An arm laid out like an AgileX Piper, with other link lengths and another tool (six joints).
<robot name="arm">
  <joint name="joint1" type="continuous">
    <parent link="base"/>
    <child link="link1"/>
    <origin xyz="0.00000 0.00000 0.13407"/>
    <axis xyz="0 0 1"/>
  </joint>
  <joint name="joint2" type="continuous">
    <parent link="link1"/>
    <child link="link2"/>
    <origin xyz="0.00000 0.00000 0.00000"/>
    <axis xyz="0 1 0"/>
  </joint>
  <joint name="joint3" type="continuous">
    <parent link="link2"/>
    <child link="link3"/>
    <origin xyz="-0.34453 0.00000 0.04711"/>
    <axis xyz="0 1 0"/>
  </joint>
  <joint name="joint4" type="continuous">
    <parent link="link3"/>
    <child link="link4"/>
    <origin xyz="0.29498 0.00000 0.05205"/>
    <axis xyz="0.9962 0 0.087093"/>
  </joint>
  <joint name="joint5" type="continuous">
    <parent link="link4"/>
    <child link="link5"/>
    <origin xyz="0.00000 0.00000 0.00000"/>
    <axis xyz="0 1 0"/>
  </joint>
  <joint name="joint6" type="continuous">
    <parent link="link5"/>
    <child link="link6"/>
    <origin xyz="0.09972 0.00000 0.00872"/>
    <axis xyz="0.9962 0 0.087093"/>
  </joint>
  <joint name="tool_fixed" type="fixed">
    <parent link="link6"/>
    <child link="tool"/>
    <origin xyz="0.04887 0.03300 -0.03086" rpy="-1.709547 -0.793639 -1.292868"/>
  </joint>
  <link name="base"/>
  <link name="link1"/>
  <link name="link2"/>
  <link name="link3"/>
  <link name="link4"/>
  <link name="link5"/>
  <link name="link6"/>
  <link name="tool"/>
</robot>
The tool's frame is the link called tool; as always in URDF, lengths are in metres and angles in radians. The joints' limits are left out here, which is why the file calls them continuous.
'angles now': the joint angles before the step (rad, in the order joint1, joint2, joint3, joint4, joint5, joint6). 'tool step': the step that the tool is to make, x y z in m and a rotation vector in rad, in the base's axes. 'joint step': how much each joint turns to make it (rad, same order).
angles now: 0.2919, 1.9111, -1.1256, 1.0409, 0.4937, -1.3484
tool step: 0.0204, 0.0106, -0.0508, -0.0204, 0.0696, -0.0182
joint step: 0.0110, 0.1558, -0.0713, 0.0203, -0.0241, 0.0000
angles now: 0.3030, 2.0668, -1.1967, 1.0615, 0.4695, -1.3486
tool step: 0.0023, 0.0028, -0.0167, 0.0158, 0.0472, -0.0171
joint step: -0.0031, 0.0489, -0.0157, 0.0283, 0.0132, 0.0023
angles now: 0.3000, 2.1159, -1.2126, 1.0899, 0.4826, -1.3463
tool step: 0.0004, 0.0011, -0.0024, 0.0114, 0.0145, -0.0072
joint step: -0.0019, 0.0097, -0.0041, 0.0124, 0.0089, 0.0021
